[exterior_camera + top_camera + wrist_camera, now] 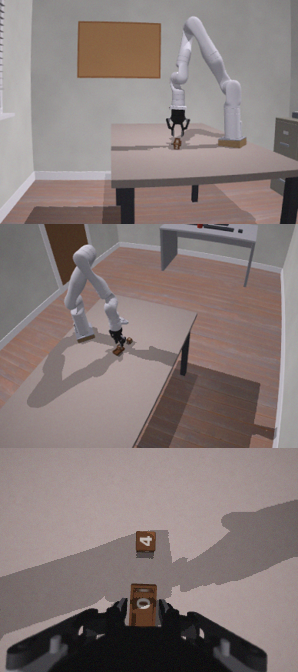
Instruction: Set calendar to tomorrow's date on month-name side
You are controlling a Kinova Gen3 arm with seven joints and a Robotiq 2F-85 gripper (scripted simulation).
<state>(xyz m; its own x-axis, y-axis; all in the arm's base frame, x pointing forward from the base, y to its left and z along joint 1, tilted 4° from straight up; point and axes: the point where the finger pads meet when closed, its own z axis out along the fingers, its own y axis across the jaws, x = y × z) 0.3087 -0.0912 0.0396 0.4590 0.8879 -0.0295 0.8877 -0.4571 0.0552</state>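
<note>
Now: the brown number cube 40 mm below my hand. The rest, counted from my hand: brown calendar tray: 60 mm below, 10 mm to the right, 10 mm behind; then digit cube: 80 mm to the left, 50 mm below, 40 mm ahead.
</note>
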